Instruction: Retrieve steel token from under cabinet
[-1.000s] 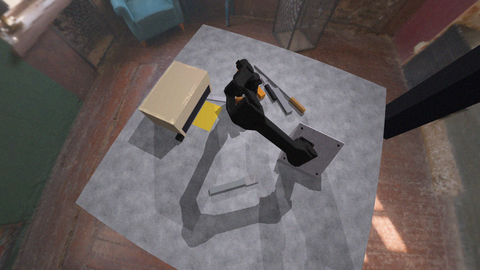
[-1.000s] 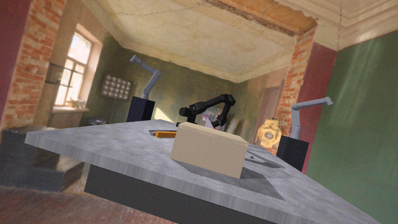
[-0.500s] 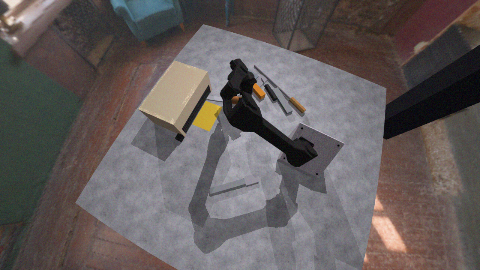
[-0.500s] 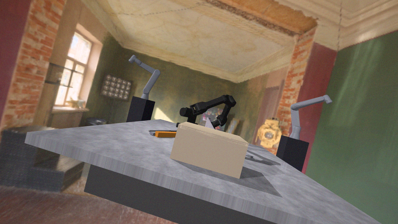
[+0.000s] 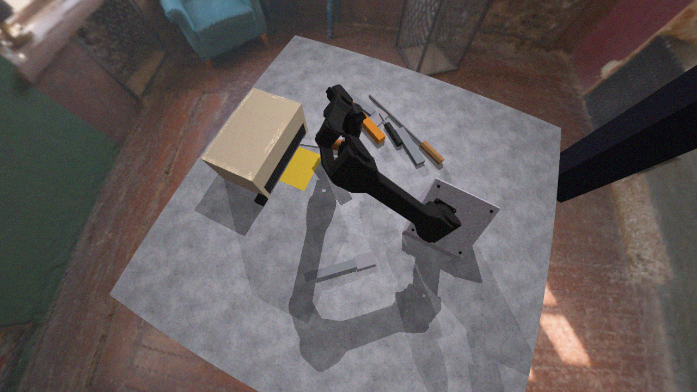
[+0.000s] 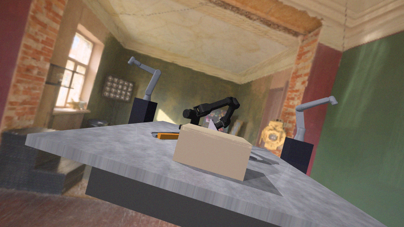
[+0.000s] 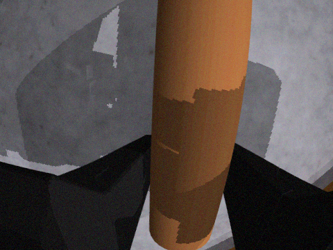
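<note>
Right now the orange bar is 13 cm to the right of my gripper tip, 2 cm ahead of it and 1 cm above it. From my gripper tip the other things lie so: flat grey token (21 cm ahead, 13 cm to the left); grey bar (18 cm behind, 12 cm to the right); black-handled tool (16 cm to the right, 7 cm behind).
</note>
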